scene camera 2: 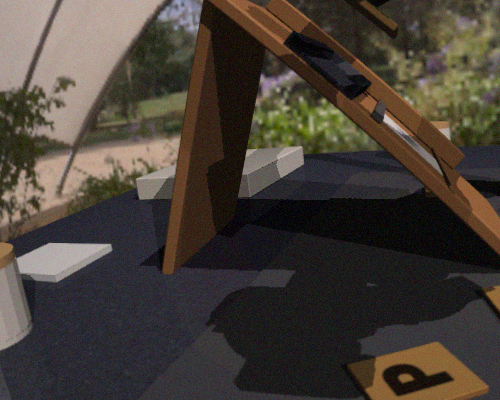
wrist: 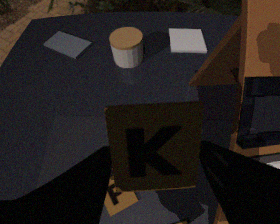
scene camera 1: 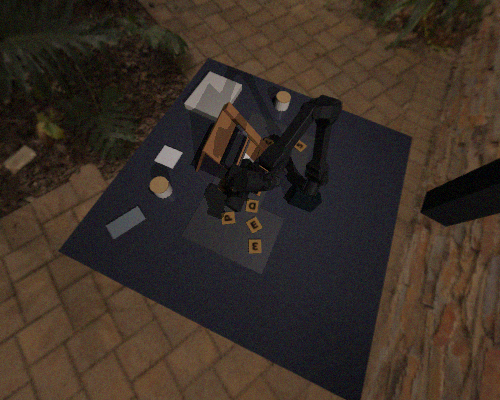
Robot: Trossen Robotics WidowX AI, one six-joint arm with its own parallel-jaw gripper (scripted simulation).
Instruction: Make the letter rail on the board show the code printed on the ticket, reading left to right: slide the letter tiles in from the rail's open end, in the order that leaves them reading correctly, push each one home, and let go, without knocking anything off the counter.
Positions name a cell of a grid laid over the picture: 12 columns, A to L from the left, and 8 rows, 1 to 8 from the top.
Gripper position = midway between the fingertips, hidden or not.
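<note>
My gripper (wrist: G6). Grey card (wrist: D2), out of frame in scene camera 2. White card (scene camera 2: B6), (wrist: H2). Wooden board (scene camera 2: F1), (scene camera 1: F3).
</note>
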